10 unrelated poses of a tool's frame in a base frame.
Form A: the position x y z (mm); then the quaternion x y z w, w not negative.
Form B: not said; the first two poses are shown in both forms.
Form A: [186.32 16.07 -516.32 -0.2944 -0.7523 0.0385 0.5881]
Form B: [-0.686 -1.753 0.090 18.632 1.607 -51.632]
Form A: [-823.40 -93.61 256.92 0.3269 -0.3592 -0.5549 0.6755]
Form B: [0.735 -0.808 -1.248 -82.340 -9.361 25.692]
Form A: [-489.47 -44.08 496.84 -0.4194 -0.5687 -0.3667 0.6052]
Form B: [-0.970 -1.316 -0.848 -48.947 -4.408 49.684]
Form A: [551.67 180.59 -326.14 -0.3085 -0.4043 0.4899 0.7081]
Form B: [-0.685 -0.898 1.088 55.167 18.059 -32.614]
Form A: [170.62 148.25 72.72 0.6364 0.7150 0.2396 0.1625]
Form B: [1.816 2.040 0.684 17.062 14.825 7.272]
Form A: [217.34 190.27 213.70 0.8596 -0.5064 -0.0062 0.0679]
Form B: [2.590 -1.526 -0.019 21.734 19.027 21.370]
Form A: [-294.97 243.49 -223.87 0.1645 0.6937 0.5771 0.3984]
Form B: [0.416 1.756 1.461 -29.497 24.349 -22.387]
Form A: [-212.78 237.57 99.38 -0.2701 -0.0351 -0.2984 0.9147]
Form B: [-0.556 -0.072 -0.614 -21.278 23.757 9.938]
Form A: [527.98 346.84 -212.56 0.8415 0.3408 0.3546 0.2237]
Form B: [2.323 0.941 0.979 52.798 34.684 -21.256]
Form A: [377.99 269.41 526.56 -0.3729 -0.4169 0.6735 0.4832]
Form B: [-0.909 -1.016 1.641 37.799 26.941 52.656]
